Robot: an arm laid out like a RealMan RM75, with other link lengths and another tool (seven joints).
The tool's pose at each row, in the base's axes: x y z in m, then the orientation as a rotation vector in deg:
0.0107 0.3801 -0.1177 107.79 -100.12 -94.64
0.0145 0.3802 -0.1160 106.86 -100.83 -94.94
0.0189 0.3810 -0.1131 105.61 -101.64 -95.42
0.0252 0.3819 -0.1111 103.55 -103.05 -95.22
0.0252 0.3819 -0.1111 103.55 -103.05 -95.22
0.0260 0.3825 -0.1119 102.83 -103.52 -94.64
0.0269 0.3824 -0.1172 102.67 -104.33 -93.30
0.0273 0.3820 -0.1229 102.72 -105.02 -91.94
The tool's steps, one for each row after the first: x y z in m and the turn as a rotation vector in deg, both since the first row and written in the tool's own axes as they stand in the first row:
-0.0020 -0.0014 -0.0034 0.11 -0.47 0.63
-0.0055 -0.0026 -0.0073 0.17 -1.11 1.42
-0.0089 -0.0057 -0.0121 0.37 -1.52 3.05
-0.0089 -0.0057 -0.0121 0.37 -1.52 3.05
-0.0090 -0.0070 -0.0120 0.46 -1.30 3.77
-0.0059 -0.0111 -0.0105 1.05 -0.66 4.38
-0.0022 -0.0150 -0.0087 1.65 0.05 4.84

